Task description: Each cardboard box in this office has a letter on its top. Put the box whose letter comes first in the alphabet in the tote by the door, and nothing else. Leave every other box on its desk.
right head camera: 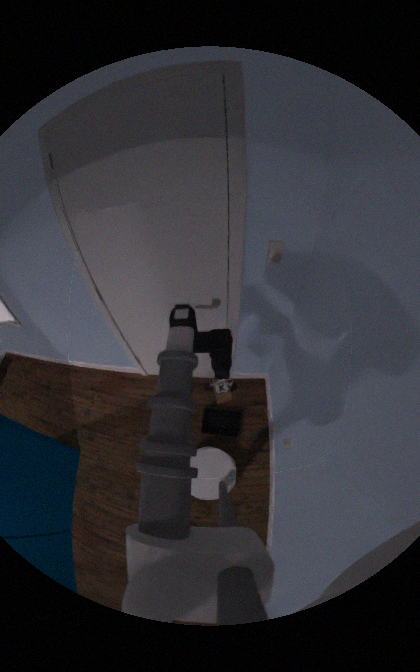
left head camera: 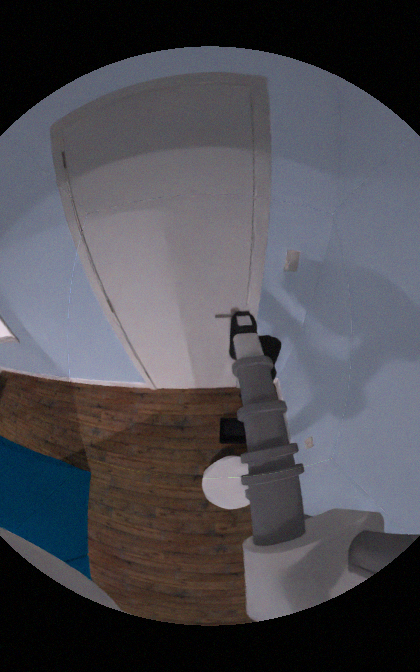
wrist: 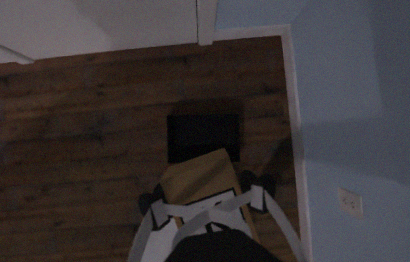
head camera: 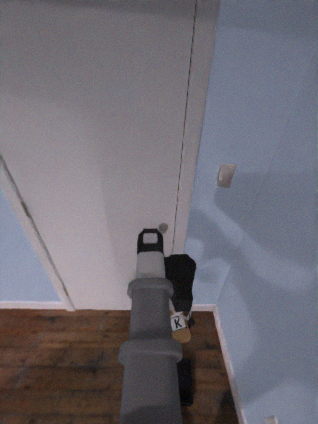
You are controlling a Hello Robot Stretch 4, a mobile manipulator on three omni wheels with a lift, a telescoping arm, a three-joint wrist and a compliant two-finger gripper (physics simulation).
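Places are measured from the robot's base along level axes (x down, y left, z ahead), in centimetres.
Pixels of known places: gripper, between the fingertips: (wrist: 206,190) (head camera: 175,325).
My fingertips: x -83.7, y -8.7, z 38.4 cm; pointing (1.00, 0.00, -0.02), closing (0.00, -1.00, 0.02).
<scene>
Ahead of a thing's pixels: the offset from my fingertips to its middle.
My gripper (wrist: 206,190) (right head camera: 221,386) is shut on a cardboard box @[dx -2.3, dy -0.3, dz -1.1 cm] (wrist: 200,175) (right head camera: 223,397) (head camera: 182,335), one finger on each side of it. The box has a white label with a black K on top, seen in the head and right head views; in the wrist view the label is partly hidden by the gripper. The box is held in the air. The black tote @[dx +81.5, dy -1.0, dz +3.4 cm] (wrist: 202,132) (right head camera: 221,421) (left head camera: 232,431) stands on the floor near the door; in the wrist view the box overlaps its near edge. In the head view the arm hides part of the tote (head camera: 185,382).
The white door (head camera: 110,125) (left head camera: 175,225) is in front. A blue wall (head camera: 270,225) with a white skirting runs along the right. A round white object (right head camera: 212,472) (left head camera: 225,482) stands nearer than the tote. A blue rug (left head camera: 45,490) lies at the left.
</scene>
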